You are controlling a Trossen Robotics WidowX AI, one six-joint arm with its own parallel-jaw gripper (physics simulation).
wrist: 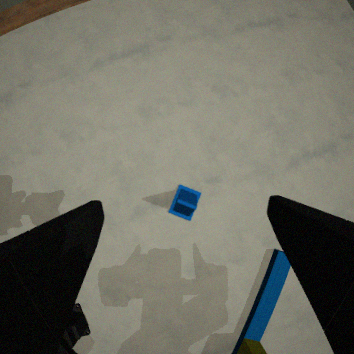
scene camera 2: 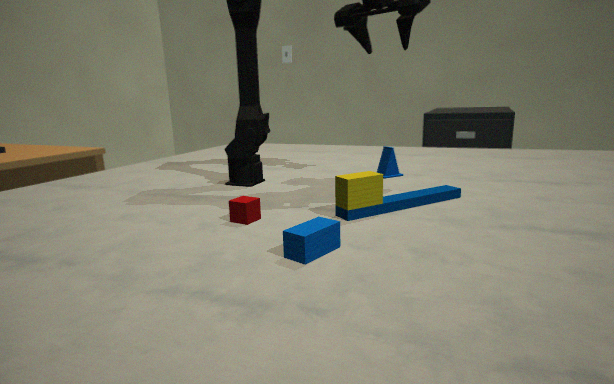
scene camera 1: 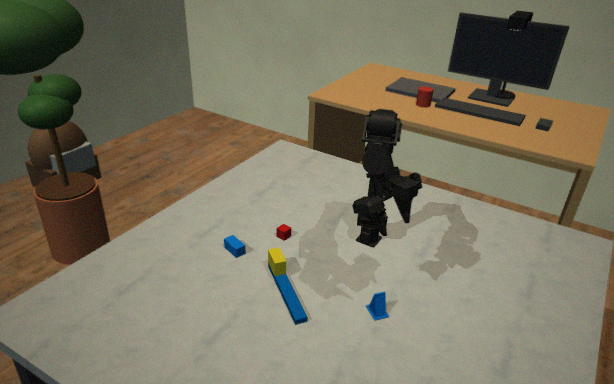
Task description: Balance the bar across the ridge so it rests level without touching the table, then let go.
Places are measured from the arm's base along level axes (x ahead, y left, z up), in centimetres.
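Pixels of known places: gripper, fingertip midpoint: [wrist: 186, 206] [scene camera 2: 387, 51] [scene camera 1: 396, 229]; arm's base at its link origin: [wrist: 69, 321] [scene camera 2: 245, 182] [scene camera 1: 368, 239].
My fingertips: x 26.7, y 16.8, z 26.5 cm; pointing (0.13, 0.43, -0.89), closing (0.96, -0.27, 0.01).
Ahead of a thing's pixels: the offset from my fingertips to its top centre.
The long blue bar [scene camera 1: 290, 298] [scene camera 2: 420, 198] [wrist: 268, 295] lies flat on the table. A yellow block @[dx +3.1, dy -31.9, dz -20.2 cm] [scene camera 1: 277, 262] [scene camera 2: 359, 191] [wrist: 252, 346] sits on one end of it. The blue ridge @[dx +1.0, dy -1.2, dz -20.4 cm] [scene camera 1: 378, 306] [scene camera 2: 389, 162] [wrist: 185, 202] stands upright on its small base, apart from the bar, with nothing on it. My gripper [scene camera 2: 387, 51] [wrist: 186, 206] is open and empty, high above the table, fingers pointing down. In the wrist view the ridge appears between the fingertips, and the right finger covers part of the bar's side; the bar's yellow-block end is cut off by the lower edge.
A red cube @[dx -12.3, dy -39.9, dz -23.2 cm] [scene camera 1: 284, 232] [scene camera 2: 245, 210] and a short blue block @[dx +2.1, dy -48.1, dz -23.2 cm] [scene camera 1: 234, 246] [scene camera 2: 312, 241] lie near the bar's yellow-block end. The arm's base [scene camera 1: 369, 235] [scene camera 2: 245, 170] stands on the table beyond them. A wooden desk [scene camera 1: 350, 90] with a monitor [scene camera 1: 507, 50] stands behind.
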